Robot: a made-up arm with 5 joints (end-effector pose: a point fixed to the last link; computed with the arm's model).
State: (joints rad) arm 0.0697 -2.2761 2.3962 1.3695 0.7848
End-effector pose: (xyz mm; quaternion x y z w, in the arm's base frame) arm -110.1 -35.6 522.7 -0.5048 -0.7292 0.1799 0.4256
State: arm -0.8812 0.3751 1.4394 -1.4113 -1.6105
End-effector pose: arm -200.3 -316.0 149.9 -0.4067 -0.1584 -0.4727 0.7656
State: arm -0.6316 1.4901 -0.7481 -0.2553 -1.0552
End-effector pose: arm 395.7 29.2 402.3 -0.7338 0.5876 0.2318 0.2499
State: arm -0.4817 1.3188 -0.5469 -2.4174 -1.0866
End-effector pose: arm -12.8 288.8 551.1 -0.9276 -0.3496 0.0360 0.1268
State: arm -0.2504 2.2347 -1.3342 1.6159 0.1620
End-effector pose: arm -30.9 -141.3 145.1 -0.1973 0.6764 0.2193 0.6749
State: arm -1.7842 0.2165 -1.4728 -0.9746 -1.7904
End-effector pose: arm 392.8 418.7 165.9 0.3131 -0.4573 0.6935 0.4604
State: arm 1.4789 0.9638 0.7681 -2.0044 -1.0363
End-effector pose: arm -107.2 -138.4 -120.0 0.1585 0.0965 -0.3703 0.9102
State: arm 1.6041 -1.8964 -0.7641 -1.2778 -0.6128
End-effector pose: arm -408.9 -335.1 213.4 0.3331 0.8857 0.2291 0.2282
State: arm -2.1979 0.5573 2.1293 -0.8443 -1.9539
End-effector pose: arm 115.4 -265.4 522.7 -0.7764 -0.1017 -0.0231 0.6215
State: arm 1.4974 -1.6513 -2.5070 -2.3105 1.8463
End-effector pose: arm 228.7 184.9 192.9 0.8818 -0.3716 -0.0322 0.2886
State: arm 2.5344 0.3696 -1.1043 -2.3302 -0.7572
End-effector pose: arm 335.3 -333.0 -75.5 -0.0901 -0.1468 0.1978 0.9650
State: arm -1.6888 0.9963 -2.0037 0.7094 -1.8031
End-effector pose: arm 364.3 393.3 143.2 -0.1090 -0.4946 0.8230 0.2573
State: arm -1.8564 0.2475 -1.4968 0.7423 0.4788
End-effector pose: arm -128.4 -57.8 366.3 -0.5912 0.1247 -0.5004 0.6201
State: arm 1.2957 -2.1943 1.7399 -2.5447 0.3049
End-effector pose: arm 191.5 19.1 460.3 0.7353 -0.6751 0.0197 0.0572
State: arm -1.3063 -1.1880 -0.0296 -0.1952 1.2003
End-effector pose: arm -224.1 24.9 572.1 -0.7337 -0.5803 -0.0819 0.3438
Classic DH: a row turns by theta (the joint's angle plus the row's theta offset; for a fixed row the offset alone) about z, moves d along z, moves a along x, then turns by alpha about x. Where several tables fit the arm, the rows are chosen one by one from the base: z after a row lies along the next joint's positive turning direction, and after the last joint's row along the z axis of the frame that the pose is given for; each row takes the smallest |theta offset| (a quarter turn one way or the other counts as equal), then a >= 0, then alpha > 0; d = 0 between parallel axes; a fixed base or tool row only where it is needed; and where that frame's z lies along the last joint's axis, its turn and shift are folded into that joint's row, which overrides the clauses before.
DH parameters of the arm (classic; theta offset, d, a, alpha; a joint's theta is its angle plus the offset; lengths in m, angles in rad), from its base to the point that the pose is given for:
base (fixed): 1.5708 0.1743 0 1.5708
joint 1: 0 0.0026 0.0544 -1.5708
joint 2: -1.5708 0.0373 0.086 1.5708
joint 3: 1.5708 0.0958 0.0428 1.5708
joint 4: 0 -0.0576 0.0448 -1.5708
joint 5: -1.5708 0.2812 0.0615 -1.5708
tool (fixed): 0 -0.2816 0 0

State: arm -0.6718 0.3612 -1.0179 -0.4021 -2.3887
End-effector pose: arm 308.9 196.7 617.4 0.2738 -0.8272 0.4451 0.2064
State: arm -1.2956 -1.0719 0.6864 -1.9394 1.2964
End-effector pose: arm 67.0 396.5 284.4 0.9690 -0.0289 -0.0468 0.2408
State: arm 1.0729 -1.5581 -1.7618 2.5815 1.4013
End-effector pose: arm 112.9 219.4 244.4 0.2226 -0.4837 0.7302 0.4281
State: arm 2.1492 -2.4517 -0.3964 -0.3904 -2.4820
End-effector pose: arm -144.1 -554.9 148.0 -0.3196 -0.3567 -0.2854 0.8301
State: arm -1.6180 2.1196 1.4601 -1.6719 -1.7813
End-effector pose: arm 163.2 -263.3 348.9 -0.7540 0.2140 0.0870 0.6150
